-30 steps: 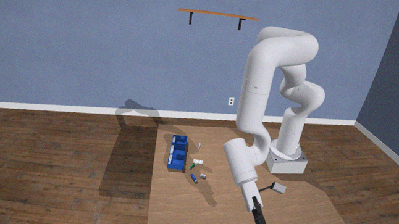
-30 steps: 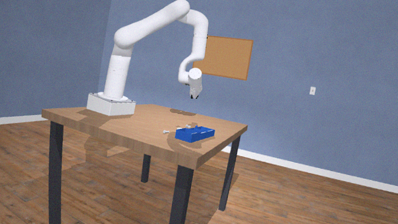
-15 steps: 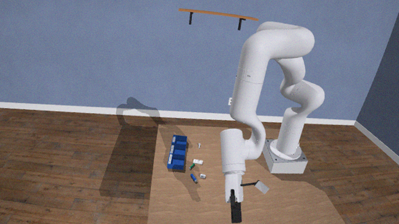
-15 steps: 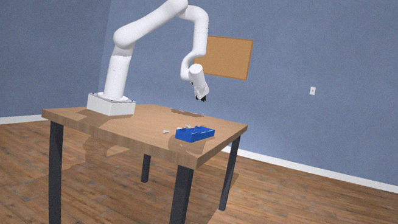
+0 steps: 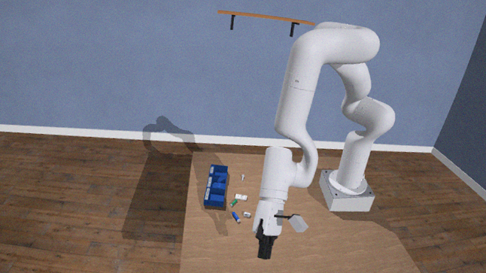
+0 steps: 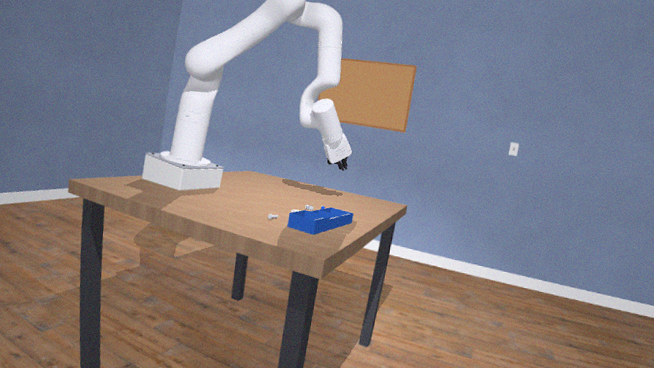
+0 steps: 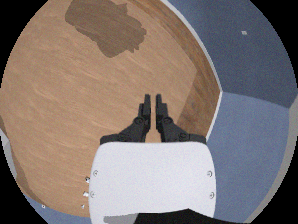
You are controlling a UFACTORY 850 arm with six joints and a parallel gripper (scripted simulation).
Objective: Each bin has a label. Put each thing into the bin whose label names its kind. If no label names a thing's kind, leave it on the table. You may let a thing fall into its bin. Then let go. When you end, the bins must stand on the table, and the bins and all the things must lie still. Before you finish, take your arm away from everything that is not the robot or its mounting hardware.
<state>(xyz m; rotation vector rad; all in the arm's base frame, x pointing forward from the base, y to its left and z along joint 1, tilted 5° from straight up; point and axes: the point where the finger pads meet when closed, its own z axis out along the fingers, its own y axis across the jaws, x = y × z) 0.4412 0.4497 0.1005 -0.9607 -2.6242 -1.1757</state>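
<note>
Right now the joined blue bins is 16 cm ahead of my hand, 47 cm to the right of it and 13 cm below it. The rest, counted from my hand: blue cylinder: 7 cm ahead, 28 cm to the right, 15 cm below; then white domino-like tile: 5 cm ahead, 41 cm to the right, 15 cm below; then green cylinder: 8 cm ahead, 37 cm to the right, 15 cm below.
</note>
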